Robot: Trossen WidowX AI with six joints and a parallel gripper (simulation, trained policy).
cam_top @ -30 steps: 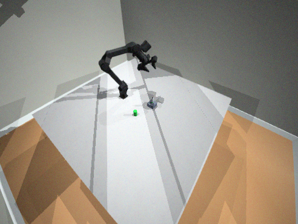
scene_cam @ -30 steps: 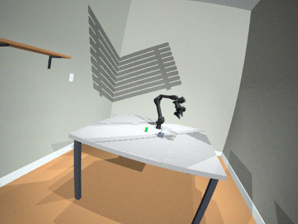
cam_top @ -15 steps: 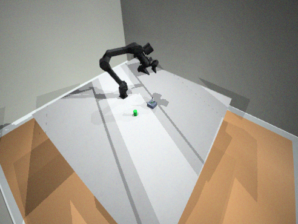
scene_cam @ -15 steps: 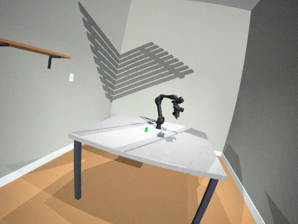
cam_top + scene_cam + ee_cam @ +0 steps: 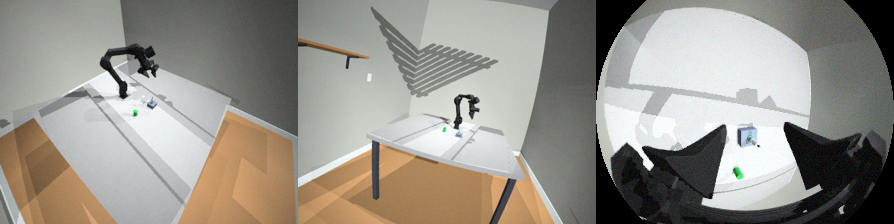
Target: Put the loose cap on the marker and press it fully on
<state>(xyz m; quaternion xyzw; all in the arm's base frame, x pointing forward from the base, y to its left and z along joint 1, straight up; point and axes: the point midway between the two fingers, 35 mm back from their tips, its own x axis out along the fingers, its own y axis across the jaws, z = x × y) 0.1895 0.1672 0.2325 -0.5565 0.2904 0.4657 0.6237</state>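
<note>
The green cap is 27 cm to the right of my gripper tip, 18 cm below it and 4 cm ahead of it. The rest, counted from my gripper tip: blue-grey holder block (19 cm below, 10 cm to the right, 8 cm ahead).
</note>
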